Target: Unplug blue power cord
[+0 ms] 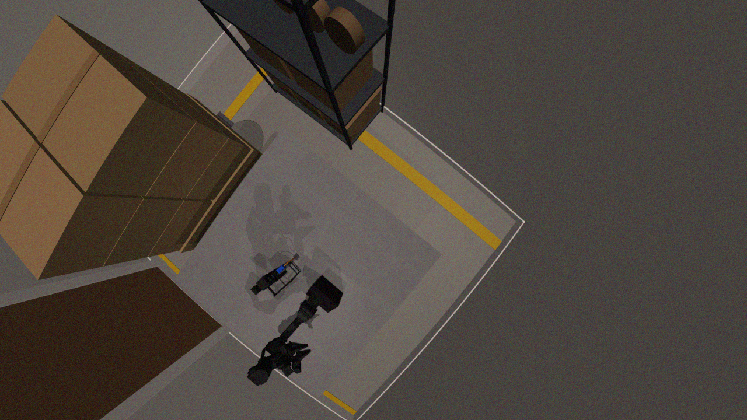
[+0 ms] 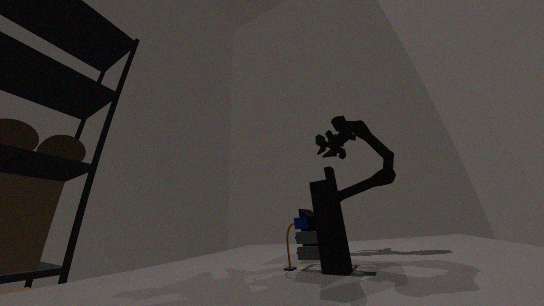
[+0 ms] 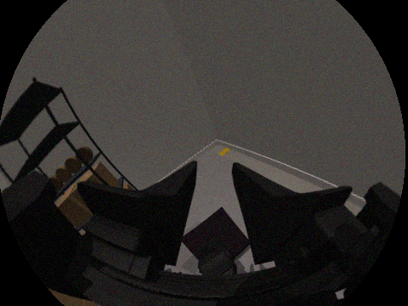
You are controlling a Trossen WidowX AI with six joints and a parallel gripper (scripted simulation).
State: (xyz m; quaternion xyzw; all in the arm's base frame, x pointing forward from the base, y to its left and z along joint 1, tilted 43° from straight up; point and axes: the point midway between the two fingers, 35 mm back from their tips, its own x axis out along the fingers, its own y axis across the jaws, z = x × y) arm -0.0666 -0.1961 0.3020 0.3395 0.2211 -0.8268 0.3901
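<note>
Right now my gripper tip is 360 mm short of the blue plug, 10 mm to the right of it and 330 mm above it. From my gripper tip the other things lie so: power strip (370 mm ahead, 80 mm to the left, 350 mm below).
</note>
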